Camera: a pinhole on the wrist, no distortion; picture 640 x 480 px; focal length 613.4 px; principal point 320.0 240.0 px. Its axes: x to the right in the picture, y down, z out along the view. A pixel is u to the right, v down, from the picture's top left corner.
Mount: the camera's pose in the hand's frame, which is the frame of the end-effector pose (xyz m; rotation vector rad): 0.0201 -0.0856 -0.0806 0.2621 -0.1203 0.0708
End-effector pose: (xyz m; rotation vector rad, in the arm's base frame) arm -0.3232 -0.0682 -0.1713 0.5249 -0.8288 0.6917
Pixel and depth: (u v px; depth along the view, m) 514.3 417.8 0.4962
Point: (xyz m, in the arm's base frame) -0.4383 -0.3752 0.1652
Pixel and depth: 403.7 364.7 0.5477
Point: -0.4580 -0.4574 0.1072
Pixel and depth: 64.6 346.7 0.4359
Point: -0.4878 -0.4535 -0.1730
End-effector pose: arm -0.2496 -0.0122 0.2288 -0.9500 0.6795 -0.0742
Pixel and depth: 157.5 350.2 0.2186
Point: -0.2014 0.0410 0.3962
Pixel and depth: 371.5 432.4 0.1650
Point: -0.1703 0.0043 0.3197
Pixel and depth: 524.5 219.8 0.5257
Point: 0.1622 0.1228 0.5104
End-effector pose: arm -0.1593 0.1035 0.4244 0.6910 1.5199 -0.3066
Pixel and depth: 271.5 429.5 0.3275
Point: -0.0008 -0.1166 0.4333
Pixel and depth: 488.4 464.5 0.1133
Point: -0.1664 0.0294 0.3703
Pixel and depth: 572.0 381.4 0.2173
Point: -0.0850 -0.0364 0.3128
